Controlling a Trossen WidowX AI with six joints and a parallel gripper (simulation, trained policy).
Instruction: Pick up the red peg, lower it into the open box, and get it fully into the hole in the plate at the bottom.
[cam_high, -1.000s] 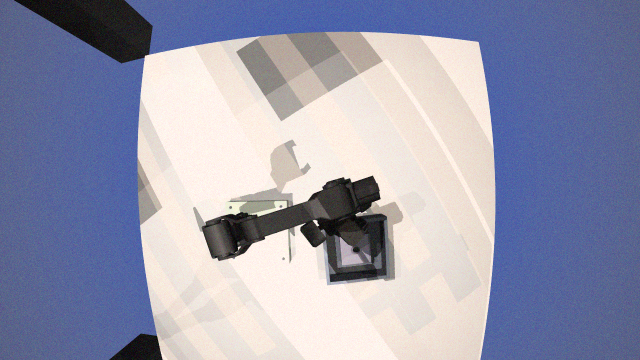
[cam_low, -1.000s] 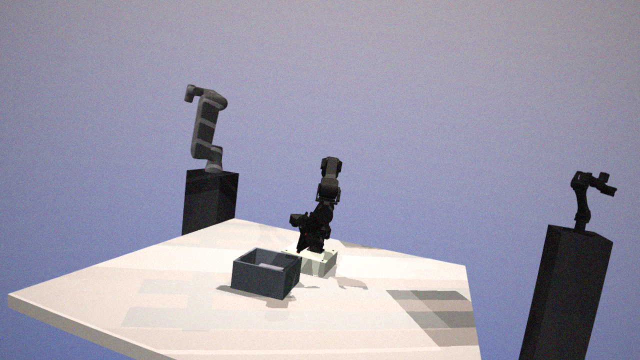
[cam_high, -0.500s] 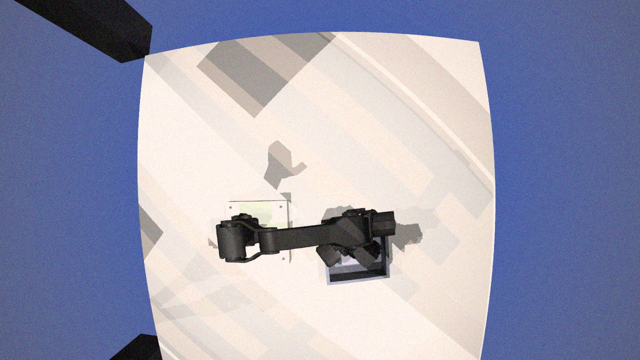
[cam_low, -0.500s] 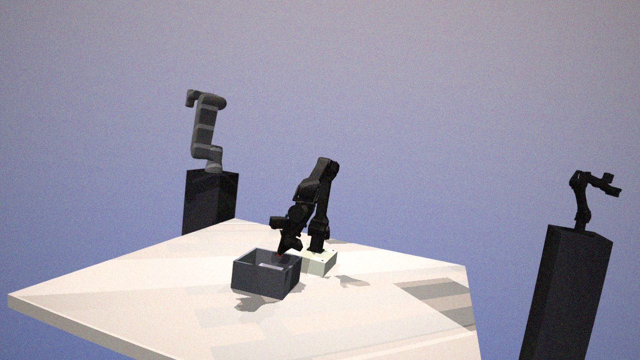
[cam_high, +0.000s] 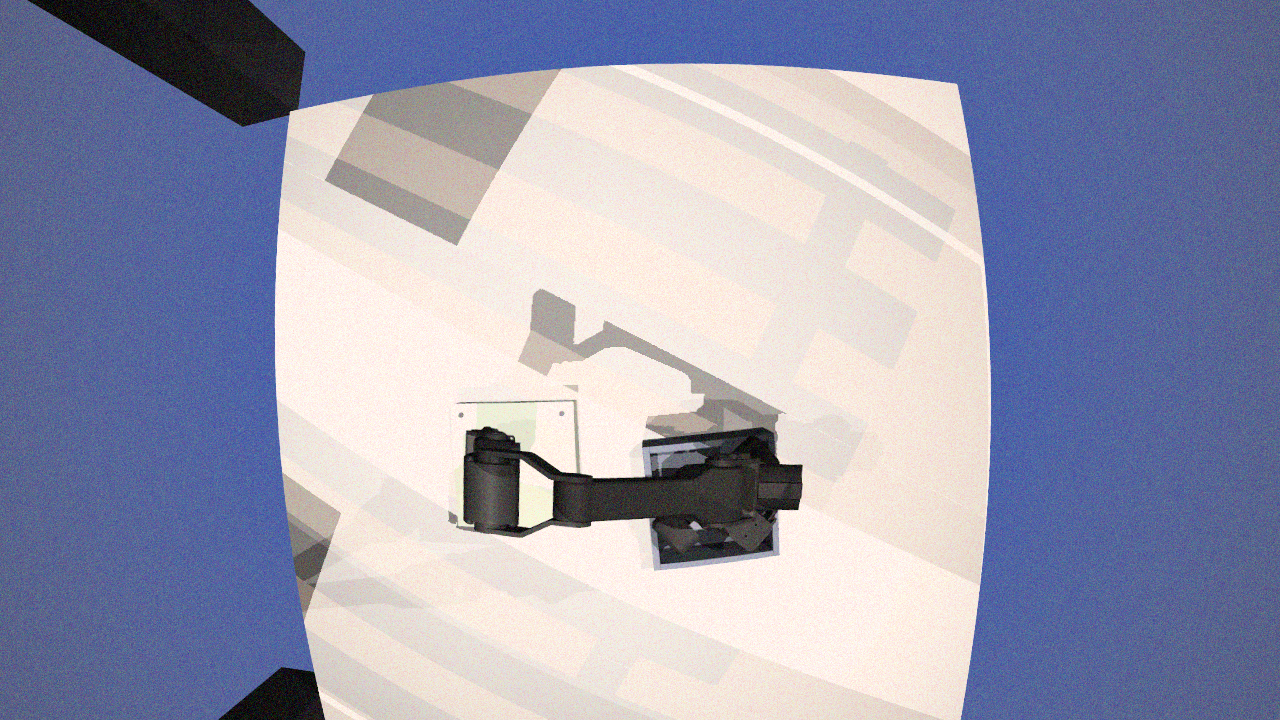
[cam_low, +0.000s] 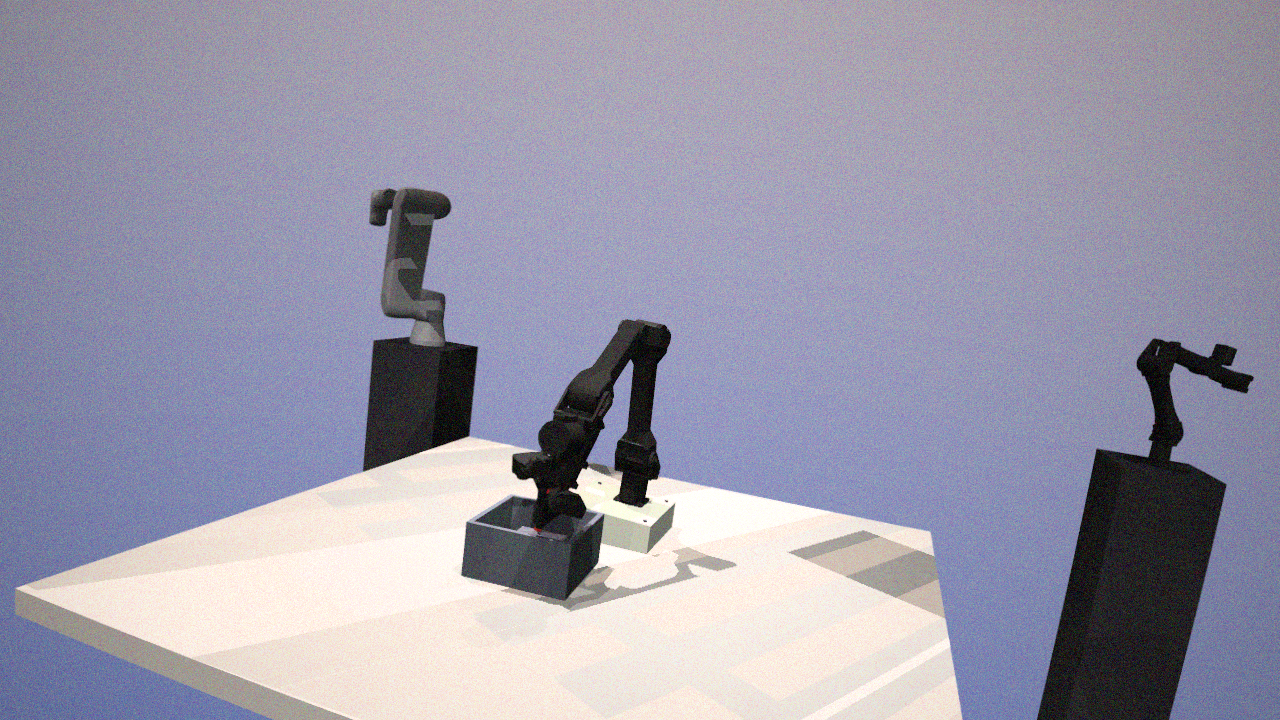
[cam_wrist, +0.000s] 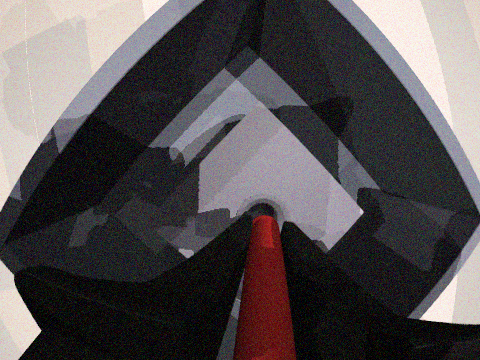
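The red peg lies 10 mm to the left of my gripper tip and 20 mm above it. From my gripper tip the other things lie so: dark grey box 60 mm below; then light grey plate 40 mm below.
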